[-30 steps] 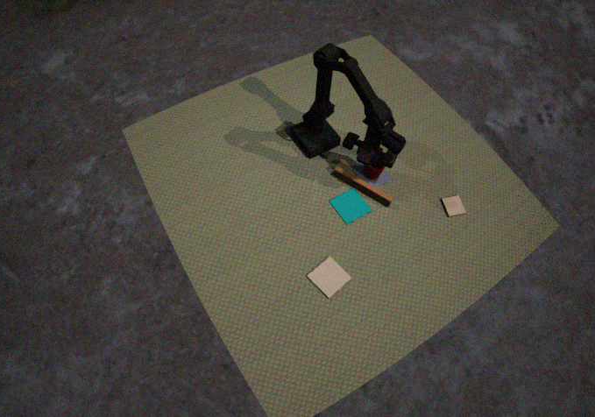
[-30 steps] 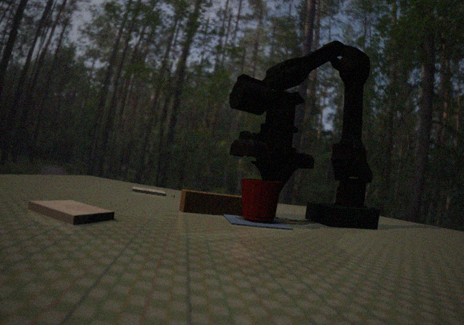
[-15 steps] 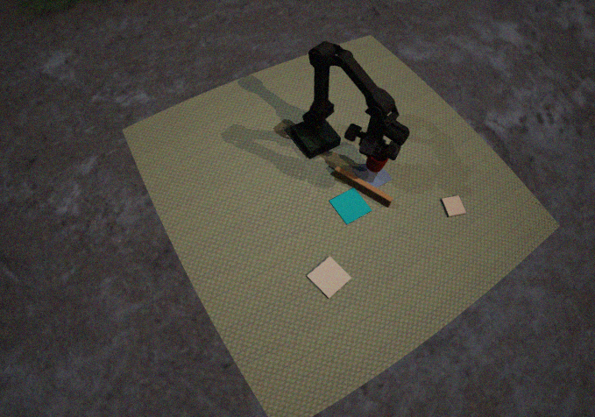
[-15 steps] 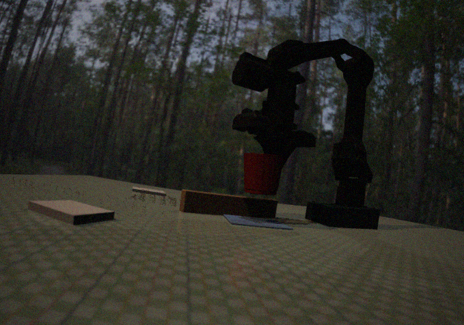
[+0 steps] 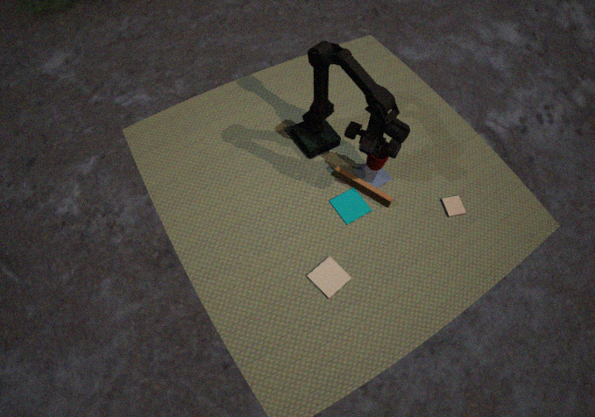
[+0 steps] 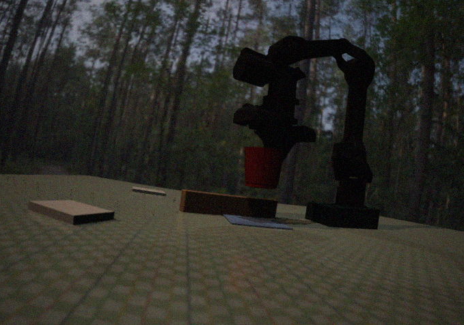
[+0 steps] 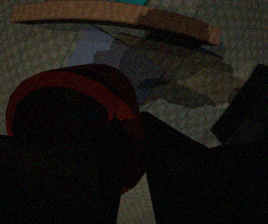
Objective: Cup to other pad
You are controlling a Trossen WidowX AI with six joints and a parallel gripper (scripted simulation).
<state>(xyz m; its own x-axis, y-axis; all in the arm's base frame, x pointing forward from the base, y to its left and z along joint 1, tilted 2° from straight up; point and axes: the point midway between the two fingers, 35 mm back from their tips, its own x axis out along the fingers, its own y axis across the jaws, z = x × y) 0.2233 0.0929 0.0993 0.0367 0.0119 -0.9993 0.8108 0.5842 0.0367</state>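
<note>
The teal pad is 120 mm to the right of my gripper tip, 110 mm below it and 100 mm ahead of it. Round my gripper tip: red cup (20 mm to the left, 20 mm ahead); blue-grey pad (110 mm below, 20 mm to the left, 20 mm ahead); wooden bar (90 mm below, 60 mm ahead, 50 mm to the right).
</note>
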